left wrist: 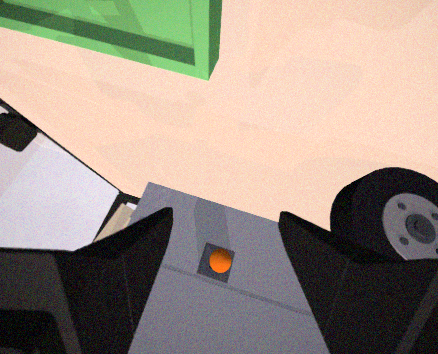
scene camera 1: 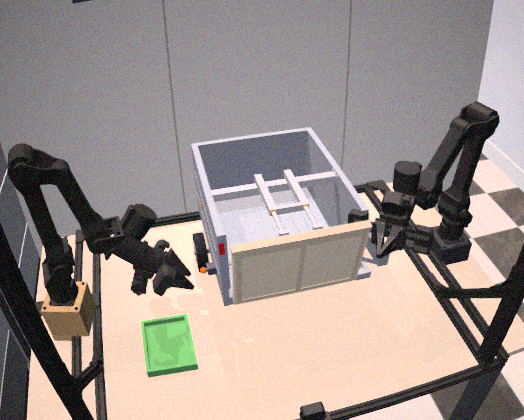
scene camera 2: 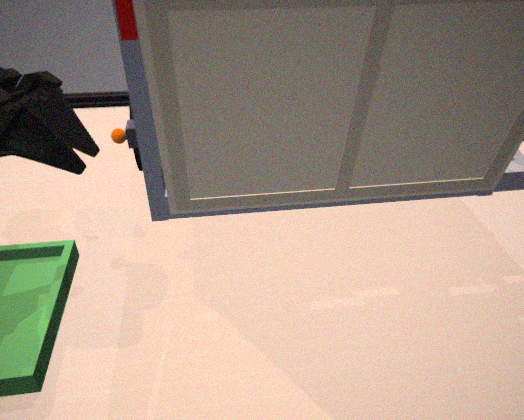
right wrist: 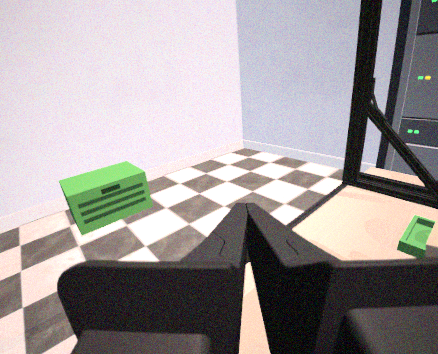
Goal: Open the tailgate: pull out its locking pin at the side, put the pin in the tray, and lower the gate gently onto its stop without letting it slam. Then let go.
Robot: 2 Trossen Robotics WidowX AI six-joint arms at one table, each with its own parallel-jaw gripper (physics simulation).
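Frame: origin at the left arm's base, x ahead, y left, z up, level; metres.
Seen in the pictures: left gripper, fingertip midpoint: (left wrist: pixel 226 216) (scene camera 1: pixel 192 281) (scene camera 2: pixel 91 161); right gripper, fingertip midpoint: (scene camera 1: pixel 378 256) (right wrist: pixel 244 211); left arm's base at its link origin: (scene camera 1: pixel 64 296); right arm's base at its link origin: (scene camera 1: pixel 450 235).
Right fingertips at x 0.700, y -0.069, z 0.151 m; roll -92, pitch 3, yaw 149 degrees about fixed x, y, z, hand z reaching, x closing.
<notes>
Offsets run from my right fingertips to a thing's top centre. "spot": to the spot under its first point.
The tan tailgate (scene camera 1: pixel 325 265) (scene camera 2: pixel 270 100) stands upright, closing the box's near end. The locking pin's orange ball (scene camera 1: pixel 203 270) (scene camera 2: pixel 118 135) (left wrist: pixel 220 260) sticks out of a small dark block on the box's left side, low down; its shaft is hidden. My left gripper (scene camera 1: pixel 192 281) (scene camera 2: pixel 89 162) (left wrist: pixel 226 216) is open and empty, just left of the ball, which shows between the fingers in the left wrist view. My right gripper (scene camera 1: pixel 380 255) (right wrist: pixel 244 211) is shut and empty, beside the gate's right end. The green tray {0.453 m back, 0.002 m left, 0.238 m down} (scene camera 1: pixel 172 371) (scene camera 2: pixel 59 310) (left wrist: pixel 214 40) (right wrist: pixel 412 245) lies at the front left.
The grey trailer box {spot: 0.323 m back, 0.151 m left, 0.020 m up} (scene camera 1: pixel 215 210) stands behind the gate, with white bars inside it. A black wheel {0.381 m back, 0.276 m left, 0.156 m down} (scene camera 1: pixel 200 250) (left wrist: pixel 357 215) is behind the pin. Black frame rails (scene camera 1: pixel 425 270) edge the table. A green chest (right wrist: pixel 107 200) stands on the checkered floor.
</notes>
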